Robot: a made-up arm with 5 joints.
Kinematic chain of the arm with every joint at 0, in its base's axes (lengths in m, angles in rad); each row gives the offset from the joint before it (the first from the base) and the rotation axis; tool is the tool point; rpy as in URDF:
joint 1: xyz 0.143 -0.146 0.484 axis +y
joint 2: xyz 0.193 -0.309 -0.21 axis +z
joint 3: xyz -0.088 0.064 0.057 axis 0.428 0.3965 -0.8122
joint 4: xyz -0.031 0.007 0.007 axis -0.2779 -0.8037 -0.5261
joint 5: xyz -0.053 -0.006 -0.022 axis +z
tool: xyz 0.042 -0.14 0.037 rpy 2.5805 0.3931 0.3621
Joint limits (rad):
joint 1: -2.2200..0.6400
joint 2: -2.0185..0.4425
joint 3: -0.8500..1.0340
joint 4: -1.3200..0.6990
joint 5: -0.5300..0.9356
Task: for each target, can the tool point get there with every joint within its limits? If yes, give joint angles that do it. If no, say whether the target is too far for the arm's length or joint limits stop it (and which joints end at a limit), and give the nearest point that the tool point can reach.
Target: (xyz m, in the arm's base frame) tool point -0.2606 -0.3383 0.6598
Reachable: no: joint limits stop it (at a limit: joint 1, joint 2, joint 3, joint 4, joint 5) | nearest point 0.0348 -0.4015 0.7291 | short by 0.310 m
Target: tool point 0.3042 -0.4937 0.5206
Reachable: yes | joints -0.9620 -0.4882 -0.5628 -0.4465 -0.0825
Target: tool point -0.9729 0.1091 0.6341
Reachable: no: too far | nearest point -0.0190 -0.2558 0.8631 | short by 1.047 m
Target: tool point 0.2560 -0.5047 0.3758
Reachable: yes | joints -0.2107 -0.0077 0.1661 0.1487 0.3950
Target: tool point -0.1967 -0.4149 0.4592
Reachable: no: joint limits stop it (at a limit: joint 1, joint 4, joint 5) | nearest point -0.0150 -0.4297 0.4238 | short by 0.186 m
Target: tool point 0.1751 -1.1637 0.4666
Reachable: no: too far | nearest point 0.2843 -0.6250 0.4074 | short by 0.553 m
